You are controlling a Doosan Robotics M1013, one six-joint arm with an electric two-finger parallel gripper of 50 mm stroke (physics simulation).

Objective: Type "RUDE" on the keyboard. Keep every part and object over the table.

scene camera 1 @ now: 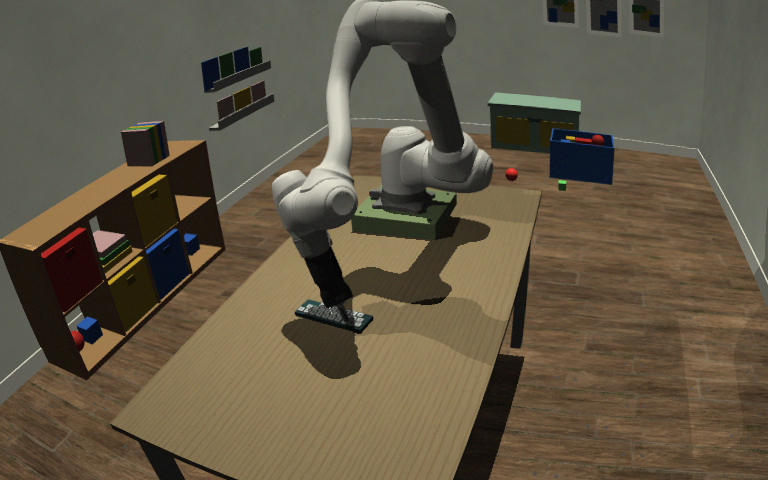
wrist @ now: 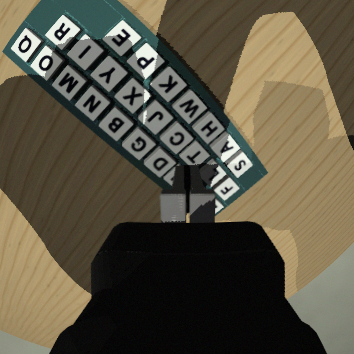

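Pixels of known places: gripper, between the fingertips: (scene camera 1: 346, 320) (wrist: 186, 179); arm's base, origin of its link: (scene camera 1: 404, 201).
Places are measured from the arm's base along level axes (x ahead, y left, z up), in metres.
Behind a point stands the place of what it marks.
Observation:
The keyboard (scene camera 1: 306, 310) @[y -0.049, x 0.663, z -0.038 m] (wrist: 145, 107) @[y 0.023, x 0.650, z -0.047 m] is a dark teal board with pale letter keys, lying flat on the wooden table (scene camera 1: 271, 390) @[y 0.013, x 0.978, z -0.055 m]. In the wrist view it runs diagonally, letters turned over. The R key (wrist: 62, 31) @[y -0.049, x 0.641, z -0.038 m] and E key (wrist: 121, 36) @[y -0.018, x 0.624, z -0.037 m] are near its upper left end. The D key (wrist: 159, 165) @[y 0.053, x 0.674, z -0.038 m] is just left of the fingertips. No U is readable; the fingers partly cover keys near D, T and L. My gripper (scene camera 1: 348, 322) @[y 0.077, x 0.671, z -0.038 m] (wrist: 186, 179) @[y 0.077, x 0.671, z -0.038 m] is shut and empty, tips low over the keyboard's right part in the scene view. Whether they touch a key is unclear.
The green base block (scene camera 1: 390, 225) @[y 0.005, x 0.156, z -0.018 m] of the arm stands on the table's far part. A shelf unit (scene camera 1: 212, 186) stands on the floor left of the table. A blue bin (scene camera 1: 581, 164), a red ball (scene camera 1: 511, 174) and a green cube (scene camera 1: 562, 185) are on the floor behind.

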